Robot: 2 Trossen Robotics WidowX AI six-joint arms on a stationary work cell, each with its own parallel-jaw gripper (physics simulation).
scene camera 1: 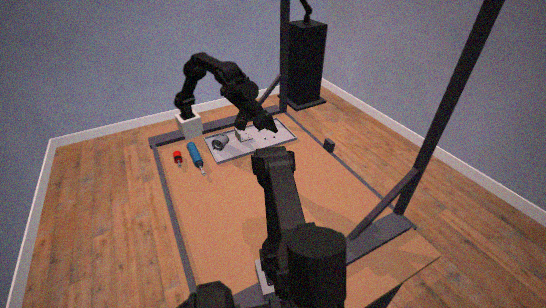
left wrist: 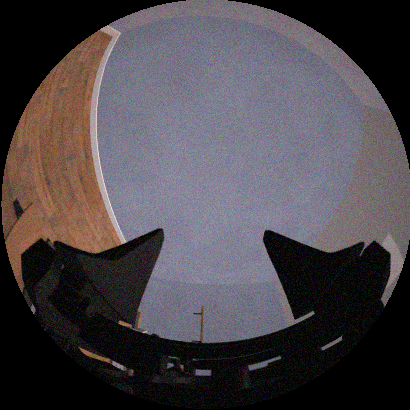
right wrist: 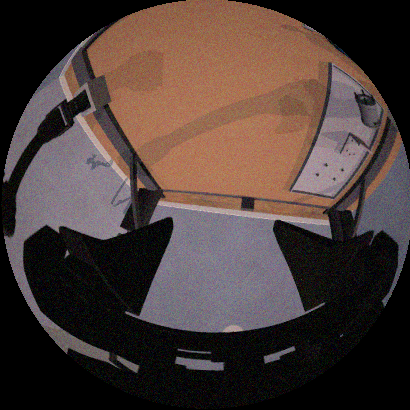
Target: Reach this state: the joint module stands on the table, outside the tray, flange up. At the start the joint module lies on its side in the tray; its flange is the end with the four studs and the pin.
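Pixels of known places: left gripper, fingertip midpoint: [left wrist: 214, 235]; right gripper, fingertip midpoint: [scene camera 1: 272, 127] [right wrist: 224, 224]; left arm's base, origin of the base link: [right wrist: 82, 100]; right arm's base, origin of the base link: [scene camera 1: 187, 115].
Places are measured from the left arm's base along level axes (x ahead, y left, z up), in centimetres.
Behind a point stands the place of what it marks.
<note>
The joint module [scene camera 1: 221, 142] {y 6.6, x 66.6, z -0.8 cm} [right wrist: 369, 110] is a grey cylinder lying on its side in the left end of the pale tray [scene camera 1: 285, 133] {y -26.8, x 72.2, z -6.0 cm} [right wrist: 310, 183] {y -24.8, x 71.5, z -6.0 cm}, as seen in scene camera 1. Its dark studded end shows in the right wrist view. My right gripper [scene camera 1: 258, 129] [right wrist: 224, 224] {y -11.3, x 42.1, z 19.3 cm} is open and empty, above the tray in scene camera 1 and apart from the module. My left gripper [left wrist: 214, 235] {y 21.4, x -24.2, z 39.5 cm} is open and empty, facing the wall, far from the tray; its fingertips cannot be made out in scene camera 1.
A pale bracket [scene camera 1: 244, 135] {y -5.6, x 74.9, z -4.8 cm} [right wrist: 354, 145] {y -4.4, x 74.6, z -4.9 cm} stands in the tray beside the module. A red-handled tool [scene camera 1: 177, 157] {y 27.0, x 64.2, z -3.2 cm} and a blue-handled tool [scene camera 1: 194, 152] {y 19.3, x 64.5, z -2.3 cm} lie left of the tray. A small black block [scene camera 1: 329, 145] {y -41.3, x 51.4, z -1.9 cm} [right wrist: 247, 203] {y -40.9, x 52.8, z -2.6 cm} sits at the table edge. Dark frame posts [scene camera 1: 284, 60] {y -32.6, x 93.7, z 24.5 cm} rise beside the table.
</note>
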